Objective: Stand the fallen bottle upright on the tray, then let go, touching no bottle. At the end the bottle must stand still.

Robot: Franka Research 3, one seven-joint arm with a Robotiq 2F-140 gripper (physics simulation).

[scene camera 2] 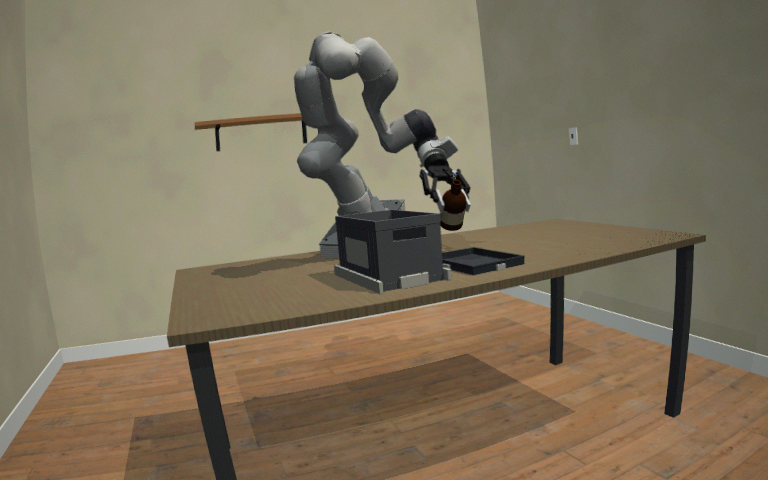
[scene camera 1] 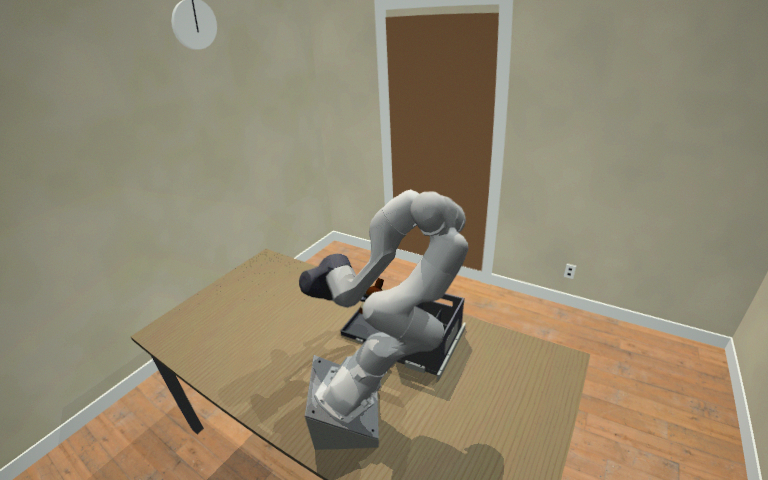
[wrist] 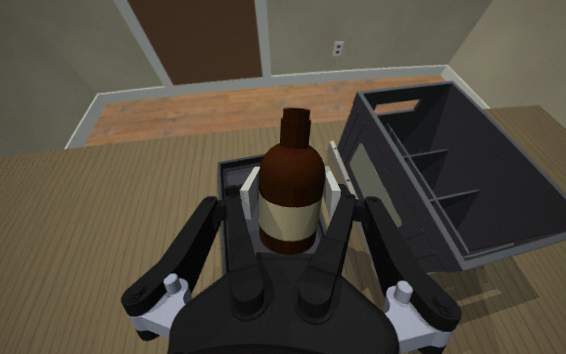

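The brown bottle [scene camera 1: 373,288] [scene camera 2: 453,204] [wrist: 291,215] with a cream label is neck up, leaning slightly in the scene camera 2 view. My gripper [scene camera 2: 455,202] [wrist: 291,177] is shut on the bottle's body, with one pale fingertip pad on each side. It holds the bottle in the air, its base higher than the low dark tray [scene camera 1: 352,330] [scene camera 2: 512,262] [wrist: 237,173]. The tray shows behind and around the bottle in the wrist view. In the scene camera 1 view the arm hides the fingers and most of the bottle.
A tall dark crate [scene camera 1: 453,335] [scene camera 2: 408,257] [wrist: 411,234] with inner dividers stands right beside the tray, to the right in the wrist view. Pale strips run along its base. Both stand on the wooden table [scene camera 1: 226,316] [scene camera 2: 589,240] [wrist: 125,210].
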